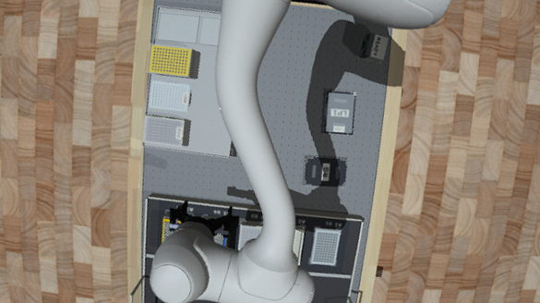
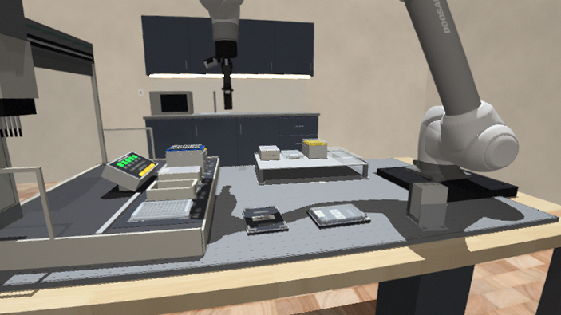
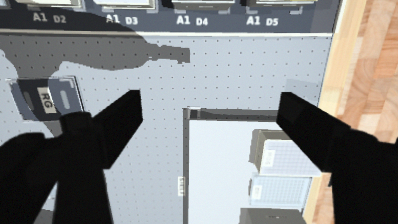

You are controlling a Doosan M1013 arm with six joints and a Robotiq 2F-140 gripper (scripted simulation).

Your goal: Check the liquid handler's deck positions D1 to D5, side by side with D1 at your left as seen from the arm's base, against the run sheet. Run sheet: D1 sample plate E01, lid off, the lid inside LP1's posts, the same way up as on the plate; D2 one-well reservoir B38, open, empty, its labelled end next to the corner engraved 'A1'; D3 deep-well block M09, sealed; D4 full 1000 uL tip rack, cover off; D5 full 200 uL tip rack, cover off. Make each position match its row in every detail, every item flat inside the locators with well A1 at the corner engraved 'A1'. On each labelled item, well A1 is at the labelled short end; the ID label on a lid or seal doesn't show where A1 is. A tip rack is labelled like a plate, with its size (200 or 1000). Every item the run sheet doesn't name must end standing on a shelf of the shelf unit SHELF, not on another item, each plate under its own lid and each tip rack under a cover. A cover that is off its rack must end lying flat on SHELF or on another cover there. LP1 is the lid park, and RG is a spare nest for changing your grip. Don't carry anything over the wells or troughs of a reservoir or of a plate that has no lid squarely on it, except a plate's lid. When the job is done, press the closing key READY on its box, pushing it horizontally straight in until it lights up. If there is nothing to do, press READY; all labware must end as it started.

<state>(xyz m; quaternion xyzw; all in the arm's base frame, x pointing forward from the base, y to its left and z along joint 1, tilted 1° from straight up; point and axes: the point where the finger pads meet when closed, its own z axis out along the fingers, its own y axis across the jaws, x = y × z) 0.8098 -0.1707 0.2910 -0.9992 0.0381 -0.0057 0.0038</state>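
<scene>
Now: hand 150 mm short of the yellow-framed tip rack, 140 mm to the left of it and 210 mm above it. From my hand the other things lie so: cream reservoir 180 mm ahead, 240 mm to the left, 240 mm below; blue-framed tip rack 150 mm ahead, 10 mm to the right, 180 mm below; shelf unit 340 mm behind, 90 mm to the right, 250 mm below.
</scene>
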